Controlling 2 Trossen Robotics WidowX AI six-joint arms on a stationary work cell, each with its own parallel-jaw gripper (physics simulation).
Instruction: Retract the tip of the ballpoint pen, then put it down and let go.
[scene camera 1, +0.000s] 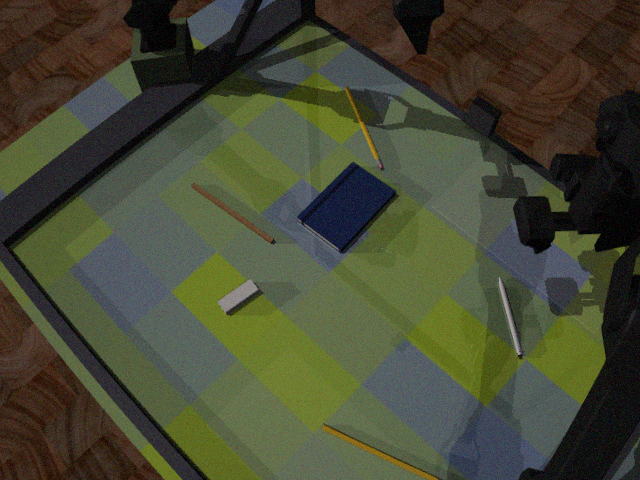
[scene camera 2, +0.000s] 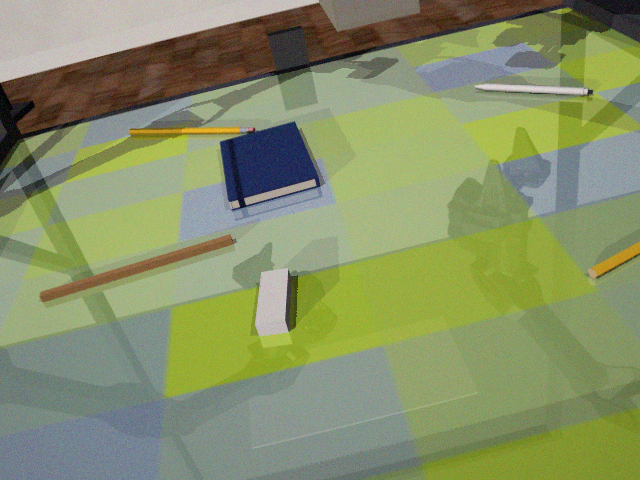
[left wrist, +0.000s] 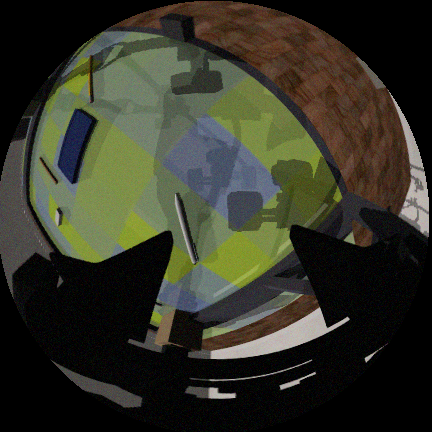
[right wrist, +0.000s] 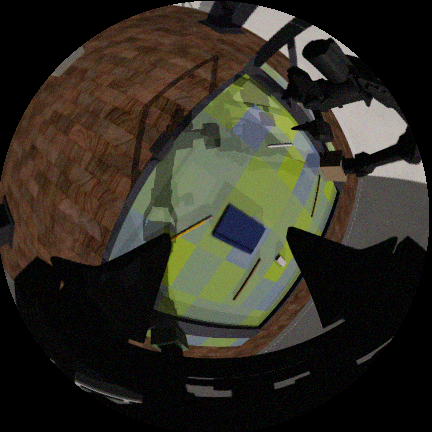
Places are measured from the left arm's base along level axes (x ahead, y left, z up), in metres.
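Where they show: left gripper, fingertip midpoint: (scene camera 1: 566, 250) (left wrist: 233, 233) (right wrist: 286, 112); right gripper, fingertip midpoint: (scene camera 1: 421, 39) (right wrist: 230, 236); left arm's base, origin of the base link: (left wrist: 176, 347) (right wrist: 344, 165); right arm's base, origin of the base link: (scene camera 1: 158, 38) (right wrist: 170, 347).
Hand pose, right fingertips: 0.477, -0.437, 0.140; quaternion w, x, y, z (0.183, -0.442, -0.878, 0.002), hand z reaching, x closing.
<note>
Each offset is from my right fingertips to the top centre of the thing, as dx, dy, dz.
A slim white ballpoint pen {-0.314, +0.148, -0.235} (scene camera 1: 510, 317) (scene camera 2: 535, 89) (left wrist: 186, 228) (right wrist: 280, 145) with a dark button end lies flat on the patchwork table top, at the right in both scene views. It is too small to tell whether its writing tip is out. My left gripper (left wrist: 233, 233) is open and empty above the table; in the left wrist view the pen lies beyond its fingertips, nearer the finger at the left. My right gripper (right wrist: 230, 236) is open and empty, raised near the far edge by the yellow pencil, away from the pen.
A dark blue notebook {-0.006, +0.162, -0.233} (scene camera 1: 346, 206) (scene camera 2: 271, 165) lies mid-table. A yellow pencil {+0.078, +0.017, -0.238} (scene camera 1: 364, 128) (scene camera 2: 191, 131) lies behind it, a brown stick {+0.128, +0.292, -0.238} (scene camera 1: 232, 212) (scene camera 2: 136, 268) and white eraser {+0.014, +0.389, -0.233} (scene camera 1: 238, 297) (scene camera 2: 273, 299) at its left and front. Another yellow pencil {-0.299, +0.427, -0.238} (scene camera 1: 379, 452) (scene camera 2: 615, 259) lies toward the front.
</note>
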